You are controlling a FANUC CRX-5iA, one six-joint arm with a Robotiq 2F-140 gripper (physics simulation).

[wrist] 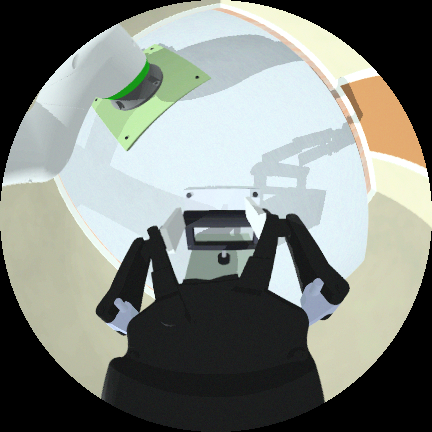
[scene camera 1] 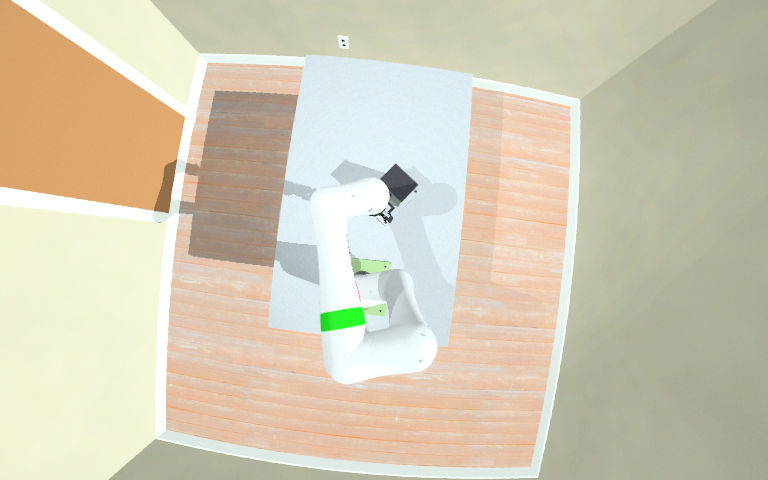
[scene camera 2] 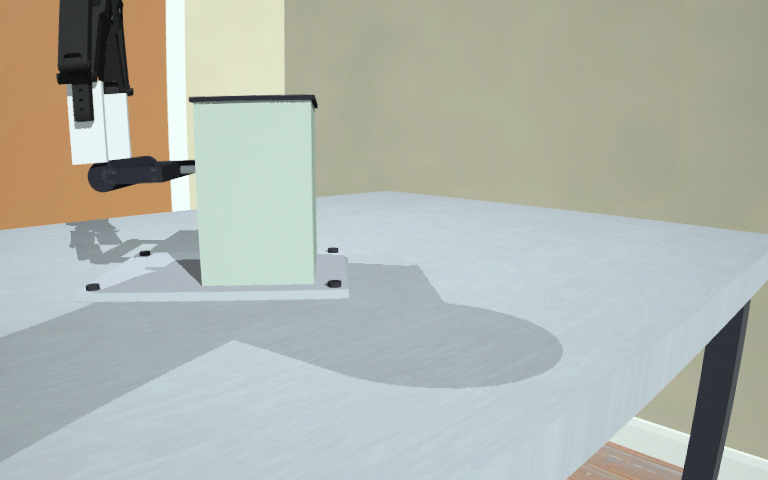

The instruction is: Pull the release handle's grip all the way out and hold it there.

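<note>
The release handle point(scene camera 2: 134, 173) point(wrist: 215, 218) is a dark loop with a round grip bar. It stands off the left side of a pale green housing point(scene camera 2: 254, 192) point(wrist: 200, 265) on a short light rod. The housing's black lid point(scene camera 1: 397, 178) shows in the first scene view. My gripper point(scene camera 1: 386, 215) point(scene camera 2: 106, 159) point(wrist: 213, 211) points down over the grip, its white pads standing well apart and partly drawn in. It is open, and I see nothing clamped between the pads. The pad tips are level with the grip's top and overlap its ends in the wrist view. Contact there is unclear.
The housing's bolted white base plate point(scene camera 2: 215, 295) point(wrist: 220, 196) lies on the pale table point(scene camera 1: 385, 113) point(scene camera 2: 509, 271). The white arm point(scene camera 1: 334, 249) point(wrist: 50, 115) reaches over the table from its green mounting plate point(scene camera 1: 376, 266) point(wrist: 175, 75). A wall stands beyond the table's far edge.
</note>
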